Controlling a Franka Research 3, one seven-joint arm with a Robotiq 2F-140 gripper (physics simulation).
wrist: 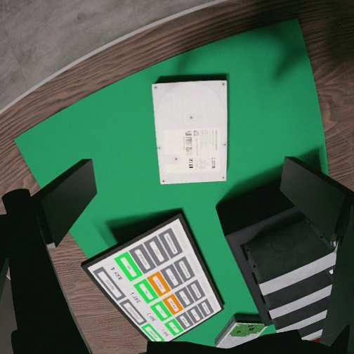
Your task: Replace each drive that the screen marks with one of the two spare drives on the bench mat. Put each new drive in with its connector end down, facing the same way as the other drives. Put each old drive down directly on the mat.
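Note:
A light drive [192, 107] lies flat on the green mat [115, 130], label side up, near the middle of the wrist view. Another drive [246, 330] with a green circuit board partly shows at the bottom edge. The black drive enclosure [240, 257] stands at the lower right, with several drives [298, 273] showing as dark faces and light bands; the right finger partly covers it. The screen [155, 285] at the lower left has green, grey and two orange tiles beside bay labels; its small text is unreadable. My gripper [189, 174] is open and empty above the mat, its fingers wide either side of the light drive's lower end.
The wooden bench top [85, 110] surrounds the mat, and its curved pale edge crosses the upper left. Grey floor [60, 40] lies beyond it. The screen and enclosure rise from the bench close to the lower parts of my fingers.

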